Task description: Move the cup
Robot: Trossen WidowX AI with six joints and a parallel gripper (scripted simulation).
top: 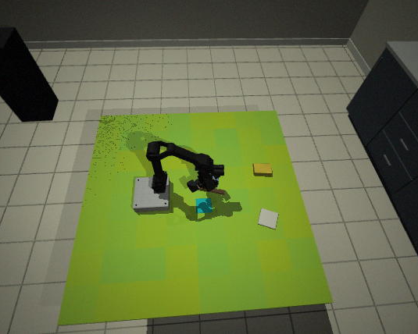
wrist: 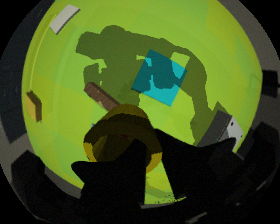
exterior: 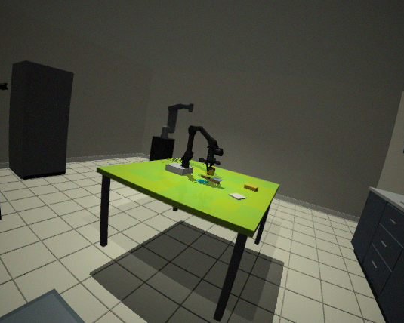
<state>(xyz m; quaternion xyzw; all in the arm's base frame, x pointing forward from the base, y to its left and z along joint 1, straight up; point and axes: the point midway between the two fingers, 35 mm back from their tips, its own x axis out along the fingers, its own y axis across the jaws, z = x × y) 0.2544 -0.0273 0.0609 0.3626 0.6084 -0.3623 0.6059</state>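
The cyan pad is 90 mm below my gripper tip and 80 mm to the right of it. Round my gripper tip: blue-grey pad: 120 mm to the left, 90 mm below, 60 mm ahead; brown stick: 80 mm below, 30 mm ahead, 20 mm to the left; brown-yellow cup: 20 mm ahead, 10 mm to the left.
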